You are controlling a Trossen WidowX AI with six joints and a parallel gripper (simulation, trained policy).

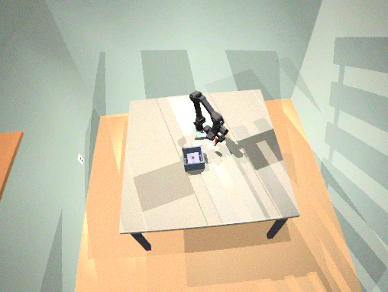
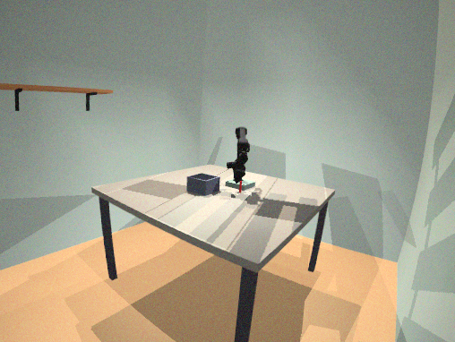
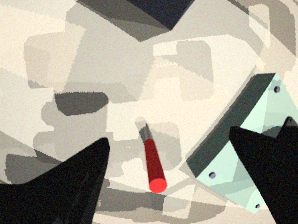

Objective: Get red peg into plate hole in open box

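Right now the red peg is 4 cm to the left of my gripper tip, 4 cm below it and 1 cm behind it. From my gripper tip the other things lie so: dark blue box: 18 cm to the right, 11 cm ahead, 5 cm below; then pale plate: 18 cm to the right, 11 cm ahead, 3 cm below.
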